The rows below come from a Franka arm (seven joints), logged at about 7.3 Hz.
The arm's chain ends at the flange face. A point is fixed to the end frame.
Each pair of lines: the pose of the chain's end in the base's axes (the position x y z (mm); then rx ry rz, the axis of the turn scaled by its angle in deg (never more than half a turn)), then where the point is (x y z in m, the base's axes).
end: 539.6 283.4 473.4 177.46 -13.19 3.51
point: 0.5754 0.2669 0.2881
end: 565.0 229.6 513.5 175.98 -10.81 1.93
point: 0.5975 0.2088 0.3280
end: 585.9 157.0 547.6 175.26 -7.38 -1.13
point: 0.6123 0.1347 0.3613
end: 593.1 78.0 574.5 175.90 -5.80 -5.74
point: 0.6101 0.0586 0.3868
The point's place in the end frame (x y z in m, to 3 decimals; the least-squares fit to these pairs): 0.030 0.005 0.187
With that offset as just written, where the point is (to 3 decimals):
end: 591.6 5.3 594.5 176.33 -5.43 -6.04
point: 0.608 -0.013 0.407
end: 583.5 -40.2 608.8 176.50 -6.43 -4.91
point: 0.602 -0.058 0.421
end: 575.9 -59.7 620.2 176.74 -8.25 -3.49
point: 0.597 -0.077 0.433
